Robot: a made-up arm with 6 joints.
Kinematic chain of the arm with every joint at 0, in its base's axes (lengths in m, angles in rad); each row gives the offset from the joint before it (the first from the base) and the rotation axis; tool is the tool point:
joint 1: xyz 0 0 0.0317 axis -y
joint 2: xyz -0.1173 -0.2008 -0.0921 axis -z
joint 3: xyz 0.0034 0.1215 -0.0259 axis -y
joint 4: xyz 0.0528 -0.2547 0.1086 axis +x
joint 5: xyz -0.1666 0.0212 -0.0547 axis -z
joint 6: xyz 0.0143 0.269 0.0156 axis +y
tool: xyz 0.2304 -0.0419 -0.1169
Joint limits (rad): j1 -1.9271..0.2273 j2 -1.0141..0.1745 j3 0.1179..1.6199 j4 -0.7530..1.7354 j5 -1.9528..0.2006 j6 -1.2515..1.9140
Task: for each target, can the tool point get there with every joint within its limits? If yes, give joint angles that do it. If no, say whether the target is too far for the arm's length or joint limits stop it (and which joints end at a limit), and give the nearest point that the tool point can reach.
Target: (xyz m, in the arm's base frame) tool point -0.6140 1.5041 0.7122
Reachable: no: too far | nearest point -0.2993 0.0653 0.3635 | short by 1.514 m
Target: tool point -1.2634 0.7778 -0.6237
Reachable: no: too far | nearest point -0.5369 -0.0322 -0.2468 | short by 1.151 m
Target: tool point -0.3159 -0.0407 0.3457
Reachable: yes | joints -1.7387 -0.2999 1.1797 0.5155 -0.1738 1.6034
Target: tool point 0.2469 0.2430 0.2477
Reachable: no: joint limits stop it (at a limit: joint 1, joint 2, joint 3) | nearest point 0.1880 0.0607 0.2582 | short by 0.192 m
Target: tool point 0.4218 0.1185 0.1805
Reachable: no: joint limits stop it (at a limit: joint 1, joint 2, joint 3) | nearest point 0.3130 -0.0138 0.2116 | short by 0.174 m
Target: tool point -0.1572 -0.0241 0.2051
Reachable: yes | joints -1.6623 -0.8638 0.6588 0.1465 0.0224 0.5120
